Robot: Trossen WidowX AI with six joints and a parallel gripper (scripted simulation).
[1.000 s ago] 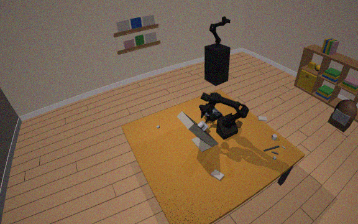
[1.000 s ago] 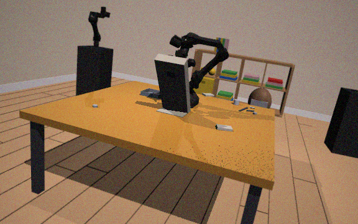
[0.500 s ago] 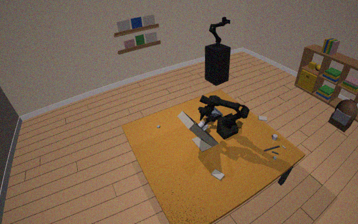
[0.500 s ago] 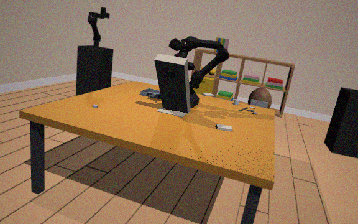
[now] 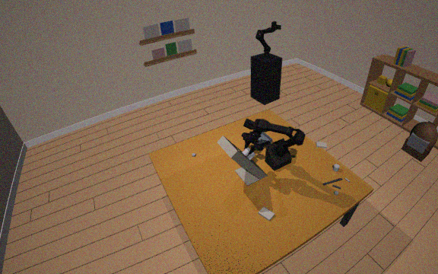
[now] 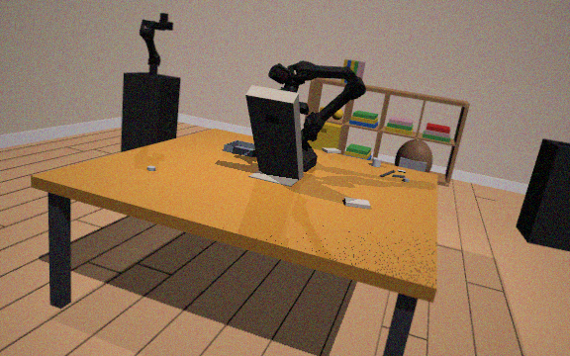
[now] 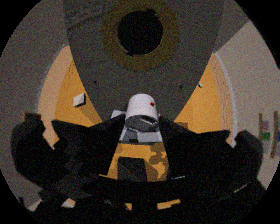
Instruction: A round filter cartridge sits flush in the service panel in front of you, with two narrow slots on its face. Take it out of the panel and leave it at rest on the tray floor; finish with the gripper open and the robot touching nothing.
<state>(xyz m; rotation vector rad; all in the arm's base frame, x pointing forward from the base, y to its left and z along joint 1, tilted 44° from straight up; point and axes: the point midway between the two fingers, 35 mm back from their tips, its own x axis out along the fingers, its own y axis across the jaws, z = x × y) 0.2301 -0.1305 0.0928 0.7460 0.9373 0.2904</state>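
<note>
The tray lies 34 cm behind my gripper tip, 24 cm to the right of it and 22 cm below it. From my gripper tip the other things lie so: round filter cartridge (right at my gripper tip); grey service panel (4 cm ahead, 1 cm to the left, 5 cm below).
</note>
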